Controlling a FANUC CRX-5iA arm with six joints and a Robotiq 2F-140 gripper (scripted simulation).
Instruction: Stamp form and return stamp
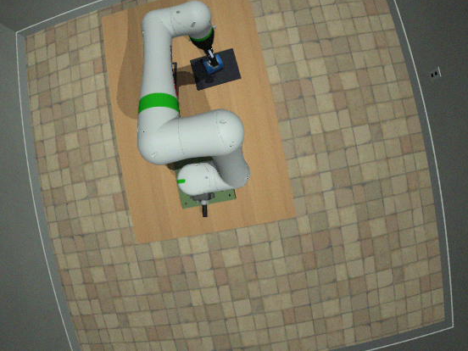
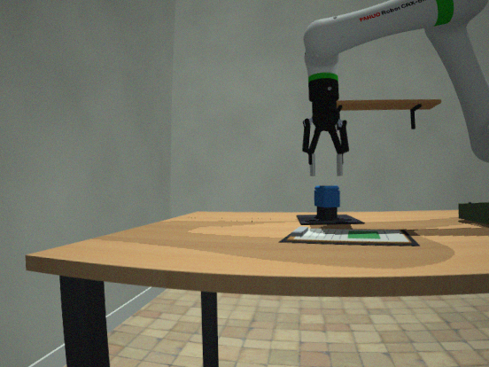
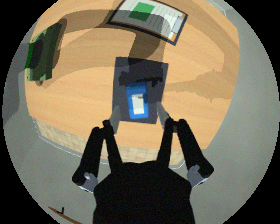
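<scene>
Right now my hand is 11 cm above the blue stamp. Also, from my hand: form: 30 cm to the left, 15 cm below, 5 cm behind; dark mat: 16 cm below.
</scene>
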